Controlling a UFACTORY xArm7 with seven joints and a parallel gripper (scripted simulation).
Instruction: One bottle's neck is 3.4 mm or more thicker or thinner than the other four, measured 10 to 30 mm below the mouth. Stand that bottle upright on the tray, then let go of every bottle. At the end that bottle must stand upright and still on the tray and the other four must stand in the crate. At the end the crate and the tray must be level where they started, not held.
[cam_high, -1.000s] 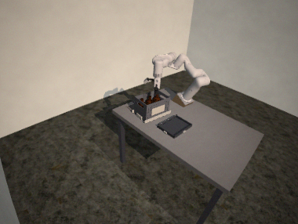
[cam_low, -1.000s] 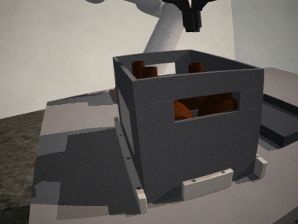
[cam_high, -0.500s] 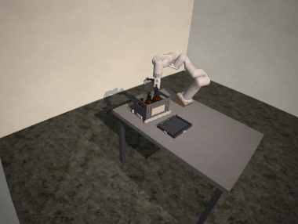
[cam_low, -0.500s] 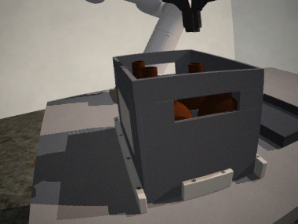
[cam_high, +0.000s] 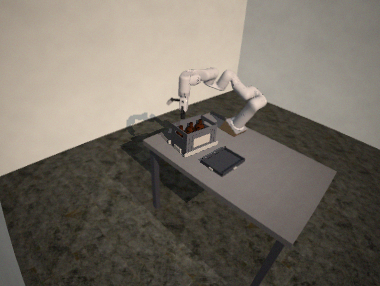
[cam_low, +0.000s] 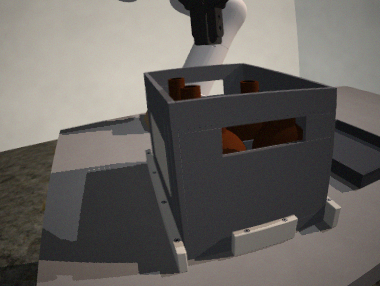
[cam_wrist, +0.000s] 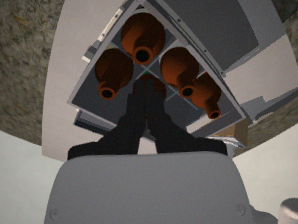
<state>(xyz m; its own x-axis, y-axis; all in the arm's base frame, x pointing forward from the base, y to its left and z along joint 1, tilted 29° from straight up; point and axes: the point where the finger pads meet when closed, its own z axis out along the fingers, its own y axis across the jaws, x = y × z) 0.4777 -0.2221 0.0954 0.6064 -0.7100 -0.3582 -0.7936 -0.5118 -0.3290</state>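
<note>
The dark grey crate is 80 mm behind my hand, 50 mm to the left of it and 160 mm below it. The rest, counted from my hand: dark flat tray (80 mm behind, 330 mm to the left, 230 mm below); glass bottle (170 mm behind, 10 mm to the left, 150 mm below).
</note>
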